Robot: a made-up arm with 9 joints. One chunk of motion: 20 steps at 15 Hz.
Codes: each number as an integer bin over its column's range. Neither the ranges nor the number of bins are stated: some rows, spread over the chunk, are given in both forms.
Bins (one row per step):
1: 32 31 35 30 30 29 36 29 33
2: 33 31 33 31 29 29 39 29 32
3: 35 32 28 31 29 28 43 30 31
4: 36 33 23 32 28 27 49 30 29
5: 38 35 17 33 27 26 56 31 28
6: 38 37 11 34 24 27 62 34 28
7: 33 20 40 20 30 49 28 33 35
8: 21 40 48 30 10 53 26 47 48
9: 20 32 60 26 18 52 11 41 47
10: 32 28 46 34 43 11 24 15 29
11: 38 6 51 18 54 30 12 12 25
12: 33 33 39 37 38 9 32 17 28
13: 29 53 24 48 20 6 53 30 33
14: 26 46 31 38 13 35 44 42 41
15: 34 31 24 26 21 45 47 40 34
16: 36 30 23 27 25 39 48 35 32
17: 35 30 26 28 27 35 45 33 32
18: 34 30 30 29 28 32 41 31 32
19: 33 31 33 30 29 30 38 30 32
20: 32 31 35 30 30 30 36 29 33
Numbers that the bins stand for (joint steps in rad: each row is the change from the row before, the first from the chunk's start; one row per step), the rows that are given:
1: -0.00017 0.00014 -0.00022 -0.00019 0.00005 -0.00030 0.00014 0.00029 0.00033
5: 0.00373 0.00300 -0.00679 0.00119 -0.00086 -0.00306 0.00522 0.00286 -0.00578
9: -0.00798 0.00086 0.00890 -0.00203 -0.00357 0.02087 -0.00621 0.01571 0.01744
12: 0.00048 0.00157 0.00124 0.00303 0.00246 -0.01871 -0.00087 -0.01514 -0.00578
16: 0.00243 -0.00057 -0.00460 -0.00157 -0.00146 0.00890 0.00319 0.00800 -0.00089
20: -0.00017 0.00014 -0.00022 -0.00019 0.00005 0.00062 0.00014 0.00029 0.00033
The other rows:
2: 0.00048 0.00014 -0.00095 0.00027 -0.00025 -0.00030 0.00090 0.00029 -0.00089
3: 0.00178 0.00086 -0.00278 0.00027 -0.00025 -0.00122 0.00192 0.00157 -0.00211
4: 0.00243 0.00157 -0.00460 0.00073 -0.00056 -0.00214 0.00344 0.00157 -0.00456
6: 0.00373 0.00443 -0.00898 0.00165 -0.00176 -0.00214 0.00675 0.00671 -0.00578
7: 0.00048 -0.00771 0.00160 -0.00479 0.00005 0.01811 -0.00189 0.00543 0.00278
8: -0.00733 0.00657 0.00452 -0.00019 -0.00598 0.02179 -0.00240 0.02343 0.01867
10: -0.00017 -0.00200 0.00379 0.00165 0.00397 -0.01687 -0.00290 -0.01771 -0.00456
11: 0.00373 -0.01771 0.00562 -0.00571 0.00729 0.00062 -0.00595 -0.02157 -0.00944
13: -0.00213 0.01586 -0.00424 0.00810 -0.00297 -0.02148 0.00446 0.00157 0.00033
14: -0.00408 0.01086 -0.00168 0.00349 -0.00508 0.00522 0.00217 0.01700 0.01011
15: 0.00113 0.00014 -0.00424 -0.00203 -0.00267 0.01443 0.00294 0.01443 0.00156
17: 0.00178 -0.00057 -0.00351 -0.00111 -0.00086 0.00522 0.00243 0.00543 -0.00089
18: 0.00113 -0.00057 -0.00205 -0.00065 -0.00056 0.00246 0.00141 0.00286 -0.00089
19: 0.00048 0.00014 -0.00095 -0.00019 -0.00025 0.00062 0.00065 0.00157 -0.00089

